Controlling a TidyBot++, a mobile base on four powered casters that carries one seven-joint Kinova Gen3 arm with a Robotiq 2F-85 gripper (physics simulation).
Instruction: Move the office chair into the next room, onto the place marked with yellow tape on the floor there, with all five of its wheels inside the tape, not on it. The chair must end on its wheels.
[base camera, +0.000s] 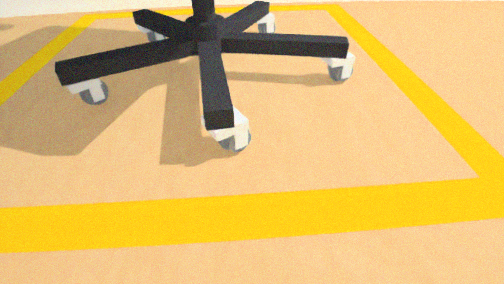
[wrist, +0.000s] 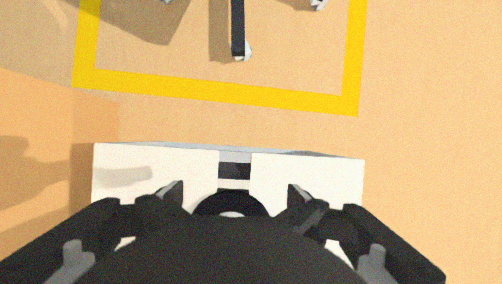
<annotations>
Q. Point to my gripper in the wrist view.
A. At 236, 193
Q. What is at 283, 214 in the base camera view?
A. A yellow tape square.
</annotations>
